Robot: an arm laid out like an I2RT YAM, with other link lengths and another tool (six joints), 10 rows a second.
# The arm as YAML. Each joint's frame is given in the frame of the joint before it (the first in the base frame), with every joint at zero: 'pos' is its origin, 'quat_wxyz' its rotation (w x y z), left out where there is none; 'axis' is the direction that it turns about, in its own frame. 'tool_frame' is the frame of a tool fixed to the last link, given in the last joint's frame.
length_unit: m
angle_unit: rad
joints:
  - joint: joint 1
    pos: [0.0, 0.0, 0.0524]
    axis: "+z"
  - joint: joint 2
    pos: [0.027, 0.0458, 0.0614]
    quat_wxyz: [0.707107, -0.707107, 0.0, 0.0]
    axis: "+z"
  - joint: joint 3
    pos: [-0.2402, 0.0, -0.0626]
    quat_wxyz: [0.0, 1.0, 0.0, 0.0]
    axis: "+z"
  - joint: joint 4
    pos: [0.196, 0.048, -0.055]
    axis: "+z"
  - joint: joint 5
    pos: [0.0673, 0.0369, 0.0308]
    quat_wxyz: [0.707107, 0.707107, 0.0, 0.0]
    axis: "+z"
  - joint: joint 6
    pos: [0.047, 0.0, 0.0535]
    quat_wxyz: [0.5, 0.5, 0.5, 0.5]
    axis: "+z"
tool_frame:
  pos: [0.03, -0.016, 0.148]
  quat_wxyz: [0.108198, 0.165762, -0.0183, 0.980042]
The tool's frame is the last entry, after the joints.
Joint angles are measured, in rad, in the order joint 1, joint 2, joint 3, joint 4, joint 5, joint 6. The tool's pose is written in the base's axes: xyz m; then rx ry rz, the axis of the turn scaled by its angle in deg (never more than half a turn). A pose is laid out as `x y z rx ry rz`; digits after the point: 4 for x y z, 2 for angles.
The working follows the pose.
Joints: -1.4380 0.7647 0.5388 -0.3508 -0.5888 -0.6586
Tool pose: 0.1379 -0.2461 0.1657 89.23 57.77 -5.48
Where each joint sits with the arm in this pose, in the base's axes (m; each line is computed from the numbers above, not from the rounded line before):
joint 1: 0.0000 0.0000 0.0524
joint 2: 0.0490 -0.0207 0.1138
joint 3: -0.0360 0.1428 0.2801
joint 4: 0.0452 -0.0499 0.2830
joint 5: 0.0248 -0.1298 0.2772
joint 6: 0.0512 -0.1299 0.2111
the tool: 0.1379 -0.2461 0.1657

